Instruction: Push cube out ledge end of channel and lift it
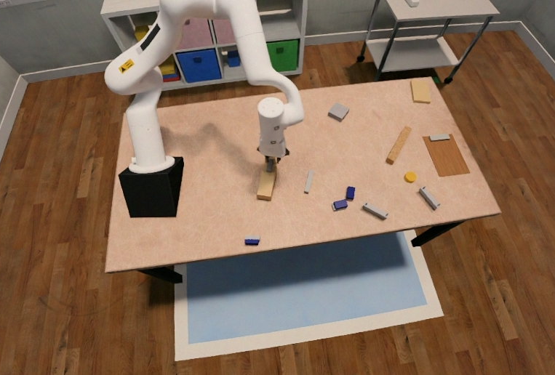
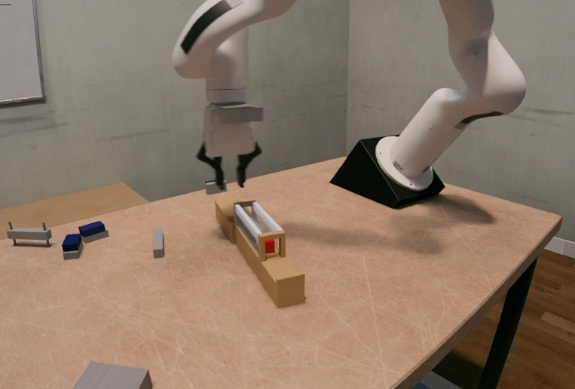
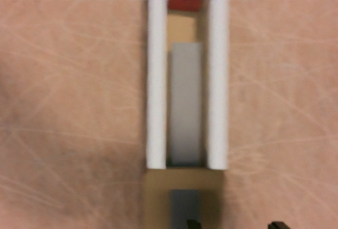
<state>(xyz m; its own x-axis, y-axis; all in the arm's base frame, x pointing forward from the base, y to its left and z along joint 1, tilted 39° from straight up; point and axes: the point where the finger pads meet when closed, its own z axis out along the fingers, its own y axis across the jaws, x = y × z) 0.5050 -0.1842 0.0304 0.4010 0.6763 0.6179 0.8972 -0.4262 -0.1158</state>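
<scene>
My hand is 14 cm short of the pale grey bar, 8 cm to the left of it and 13 cm above it. Round my hand: wooden channel 2 cm ahead, 11 cm to the left, 8 cm below; then blue block 17 cm behind, 29 cm to the right, 12 cm below; then red cube 4 cm ahead, 16 cm to the left, 8 cm below.
</scene>
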